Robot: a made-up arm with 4 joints.
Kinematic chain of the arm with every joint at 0, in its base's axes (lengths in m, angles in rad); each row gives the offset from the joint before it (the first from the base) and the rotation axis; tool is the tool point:
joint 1: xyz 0 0 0.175 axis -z
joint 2: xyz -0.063 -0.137 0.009 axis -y
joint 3: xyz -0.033 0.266 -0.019 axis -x
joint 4: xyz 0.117 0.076 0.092 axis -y
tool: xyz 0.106 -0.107 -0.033
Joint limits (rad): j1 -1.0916..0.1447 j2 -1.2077..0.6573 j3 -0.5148..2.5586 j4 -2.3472..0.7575
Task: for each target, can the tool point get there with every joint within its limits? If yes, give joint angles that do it. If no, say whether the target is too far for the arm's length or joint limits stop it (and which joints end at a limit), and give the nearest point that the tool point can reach.
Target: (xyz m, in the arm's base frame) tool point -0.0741 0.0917 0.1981
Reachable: yes | joints -0.4235 0.1457 1.3197 -1.7276
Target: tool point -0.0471 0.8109 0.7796
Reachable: no: too far | nearest point -0.0152 0.2615 0.3345 | short by 0.708 m
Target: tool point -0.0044 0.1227 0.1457
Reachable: yes | joints -0.3054 -0.5269 1.7821 -1.1059
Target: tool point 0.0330 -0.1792 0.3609
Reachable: no: joint limits stop it (at a limit: joint 1, joint 3, joint 4) | nearest point 0.0566 0.0248 0.3520 | short by 0.206 m
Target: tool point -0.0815 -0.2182 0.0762
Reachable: no: joint limits stop it (at a limit: joint 1, joint 2) | nearest point -0.1323 -0.0255 0.1108 | short by 0.202 m
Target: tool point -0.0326 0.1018 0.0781
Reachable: yes | joints -0.7009 -0.7164 0.1992 -0.6565
